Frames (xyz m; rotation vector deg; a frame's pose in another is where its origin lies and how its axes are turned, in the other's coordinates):
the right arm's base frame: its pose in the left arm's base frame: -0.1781 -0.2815 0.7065 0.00 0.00 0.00
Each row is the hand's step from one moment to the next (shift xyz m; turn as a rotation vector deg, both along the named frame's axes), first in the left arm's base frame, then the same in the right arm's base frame.
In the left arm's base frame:
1: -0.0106 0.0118 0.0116 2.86 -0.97 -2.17
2: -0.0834 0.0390 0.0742 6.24 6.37 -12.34
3: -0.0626 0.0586 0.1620 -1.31 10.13 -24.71
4: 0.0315 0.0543 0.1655 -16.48 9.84 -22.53
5: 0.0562 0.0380 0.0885 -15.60 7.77 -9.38
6: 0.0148 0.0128 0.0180 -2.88 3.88 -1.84
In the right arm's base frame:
1: -0.0106 0.0118 0.0116 2.86 -0.97 -2.17
2: -0.0834 0.0390 0.0742 6.24 6.37 -12.34
3: -0.0626 0.0586 0.1620 -1.31 10.13 -24.71
4: 0.0315 0.0543 0.1655 -16.48 9.84 -22.53
5: 0.0562 0.0380 0.0885 -15.60 7.77 -9.38
6: 0.0148 0.0128 0.0180 -2.88 3.88 -1.84

